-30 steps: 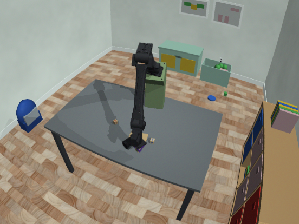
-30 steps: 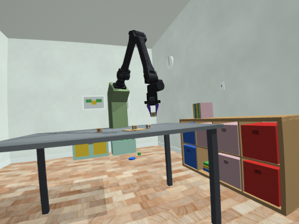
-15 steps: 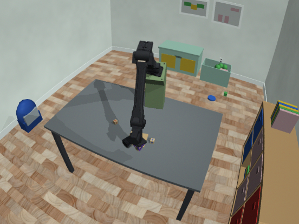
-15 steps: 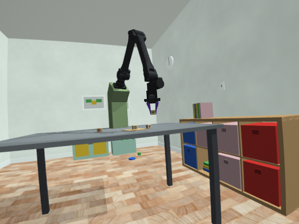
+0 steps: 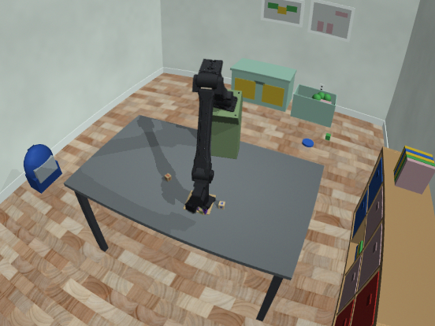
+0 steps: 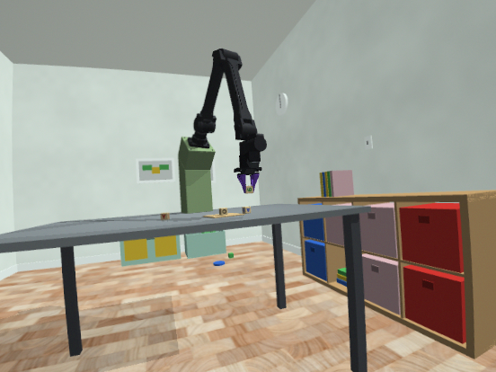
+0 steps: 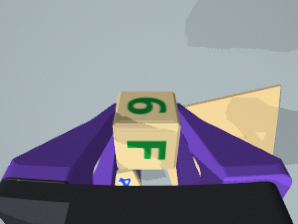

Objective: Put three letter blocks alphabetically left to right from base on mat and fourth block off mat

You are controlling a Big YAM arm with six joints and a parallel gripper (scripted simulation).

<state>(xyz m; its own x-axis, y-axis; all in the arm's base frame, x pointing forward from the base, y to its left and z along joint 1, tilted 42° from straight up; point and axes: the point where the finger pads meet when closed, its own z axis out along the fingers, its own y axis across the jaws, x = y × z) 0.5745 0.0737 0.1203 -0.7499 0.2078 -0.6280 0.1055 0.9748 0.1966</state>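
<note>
Right now my hand is 13 cm past the wooden block, 8 cm above it and 7 cm to the left of it. The rest, counted from my hand: mat (13 cm behind, 10 cm below, 7 cm to the right).
</note>
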